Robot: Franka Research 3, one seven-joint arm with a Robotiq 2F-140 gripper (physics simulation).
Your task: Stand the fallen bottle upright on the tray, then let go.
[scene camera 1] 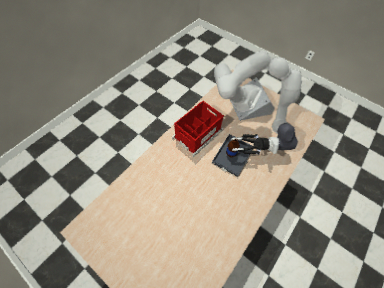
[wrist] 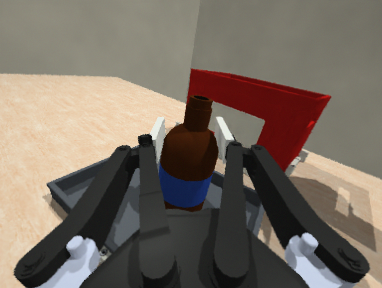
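A brown bottle with a blue label (scene camera 1: 232,149) (wrist: 188,157) is close to upright, leaning slightly in the wrist view, with its neck up. My gripper (scene camera 1: 238,144) (wrist: 190,126) is shut on the bottle's upper body, one white fingertip pad on each side. The dark grey tray (scene camera 1: 227,165) (wrist: 75,196) lies beneath the bottle. The bottle's base is hidden behind the gripper in the wrist view, so I cannot tell whether it touches the tray.
A red crate with compartments (scene camera 1: 198,134) (wrist: 285,127) stands on the wooden table (scene camera 1: 165,200) (wrist: 60,110), beside the tray and toward the arm's base. The arm (scene camera 1: 287,95) reaches in from the far end of the table.
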